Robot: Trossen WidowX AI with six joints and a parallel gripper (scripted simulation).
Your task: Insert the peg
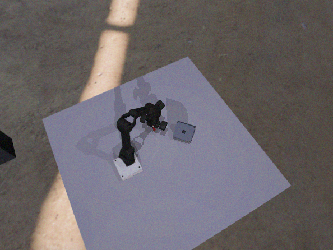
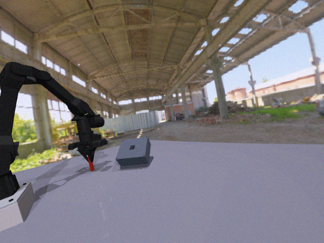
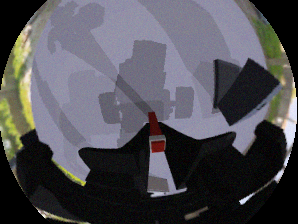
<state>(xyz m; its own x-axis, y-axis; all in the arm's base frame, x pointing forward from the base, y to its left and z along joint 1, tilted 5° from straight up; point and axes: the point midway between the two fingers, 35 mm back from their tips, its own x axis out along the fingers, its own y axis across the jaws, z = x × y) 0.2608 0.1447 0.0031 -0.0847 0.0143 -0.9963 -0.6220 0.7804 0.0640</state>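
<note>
Now: the grey sloped panel 17 cm ahead of my gripper tip, 14 cm to the right of it and 2 cm above it. The rest, counted from my gripper tip: red peg: 2 cm above.
</note>
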